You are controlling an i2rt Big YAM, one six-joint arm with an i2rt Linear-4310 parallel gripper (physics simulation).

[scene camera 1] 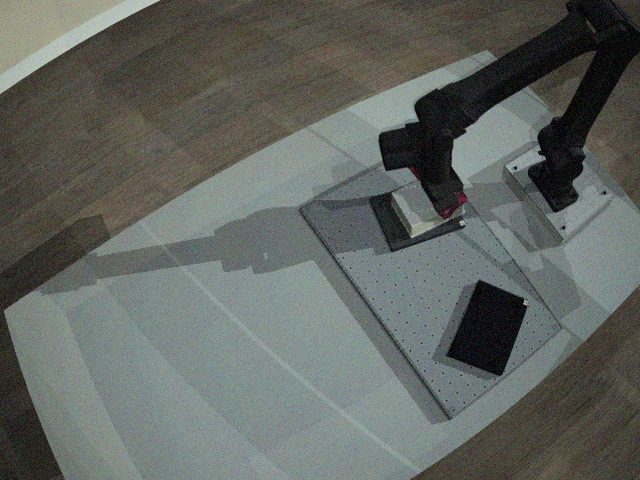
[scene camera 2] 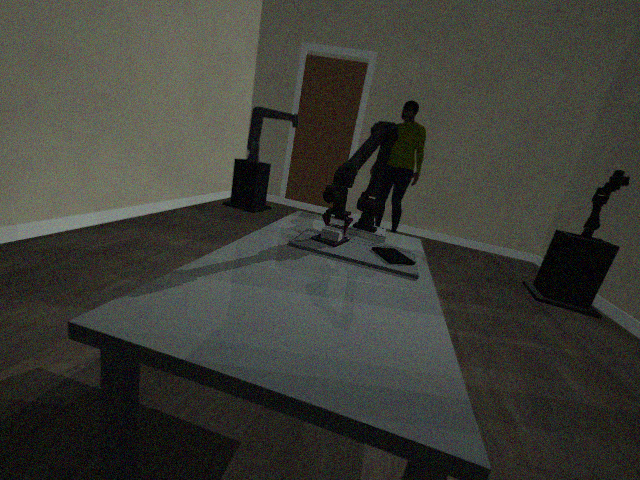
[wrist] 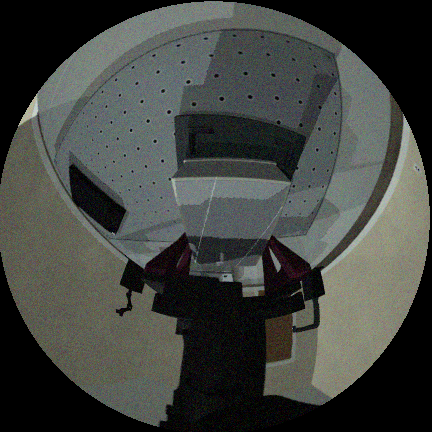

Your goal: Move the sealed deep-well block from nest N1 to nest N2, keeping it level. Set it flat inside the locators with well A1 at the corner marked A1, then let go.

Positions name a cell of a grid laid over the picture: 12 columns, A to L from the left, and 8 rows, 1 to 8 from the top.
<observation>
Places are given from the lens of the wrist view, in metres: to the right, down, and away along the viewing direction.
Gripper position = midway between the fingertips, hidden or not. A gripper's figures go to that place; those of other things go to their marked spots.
my gripper (wrist: G5): 0.02, 0.02, 0.15
deep-well block (wrist: G4): 0.01, -0.01, 0.09
perforated plate (wrist: D3): -0.11, -0.09, 0.10
The marked spots on the perforated plate and the deep-well block are 0.15 m apart.
</observation>
